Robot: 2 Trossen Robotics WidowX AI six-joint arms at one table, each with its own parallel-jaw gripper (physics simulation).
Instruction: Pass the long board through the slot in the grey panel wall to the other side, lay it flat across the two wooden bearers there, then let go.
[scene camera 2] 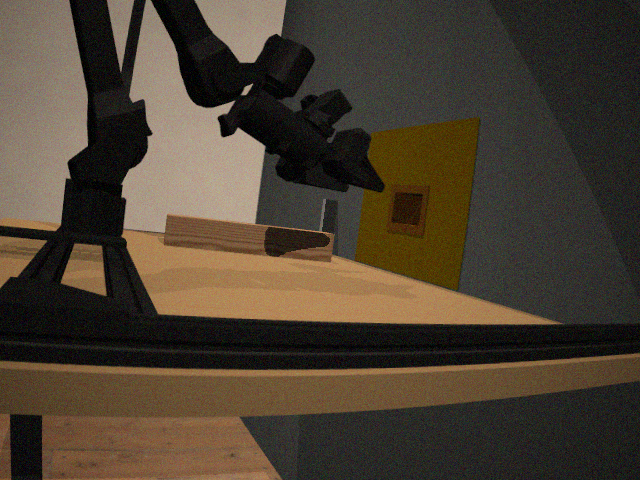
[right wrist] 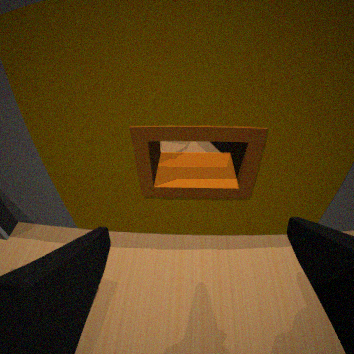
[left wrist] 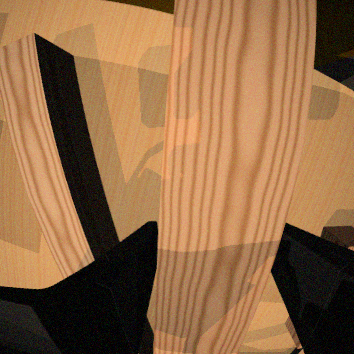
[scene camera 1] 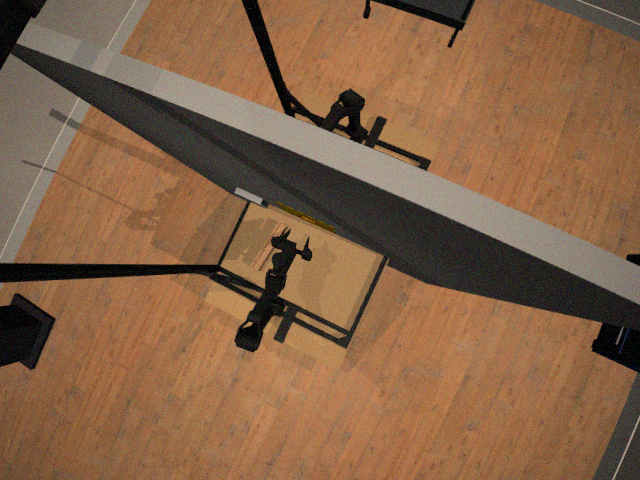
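The long board (left wrist: 235,125) stands out lengthwise between the fingers of my left gripper (left wrist: 208,227), which is shut on it; its far end runs out of the left wrist view. The slot's brown frame (scene camera 2: 406,229) (right wrist: 200,133) sits in a yellow panel (scene camera 2: 447,155) (right wrist: 200,65) on the grey wall (scene camera 1: 206,113) (scene camera 2: 522,155). No board shows in the slot. My right gripper (scene camera 1: 297,236) (scene camera 2: 364,188) (right wrist: 199,232) is open and empty, above the table and facing the slot. A wooden bearer (scene camera 2: 217,235) lies on the right arm's side; the second is not clearly visible.
A striped wooden bar (left wrist: 37,145) with a dark side lies left of the board in the left wrist view. A small grey upright block (scene camera 2: 329,215) stands by the wall beyond the bearer. The right arm's table (scene camera 1: 356,268) has a black rail along its near edge.
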